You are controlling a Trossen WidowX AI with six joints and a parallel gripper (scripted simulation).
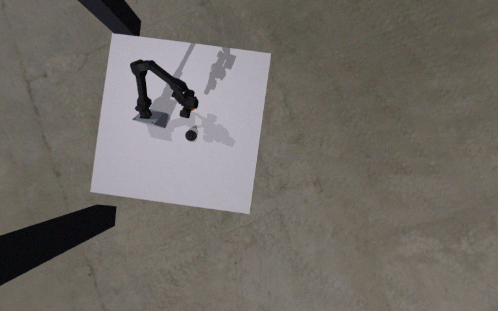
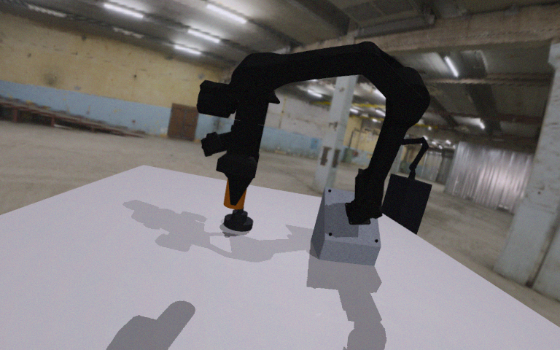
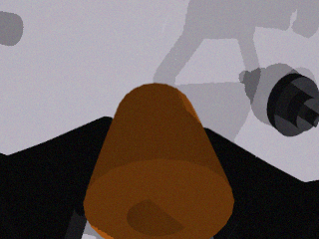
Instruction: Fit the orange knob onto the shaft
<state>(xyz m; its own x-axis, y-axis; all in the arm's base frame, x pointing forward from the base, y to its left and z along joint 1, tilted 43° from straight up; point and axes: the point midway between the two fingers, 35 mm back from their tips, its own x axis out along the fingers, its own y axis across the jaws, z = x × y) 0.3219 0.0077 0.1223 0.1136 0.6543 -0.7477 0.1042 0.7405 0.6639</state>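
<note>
Now: the dark round pedestal 19 cm to the right of my gripper tip, 10 cm below it and 3 cm behind it. From my gripper tip the other things lie so: orange knob 2 cm above.
</note>
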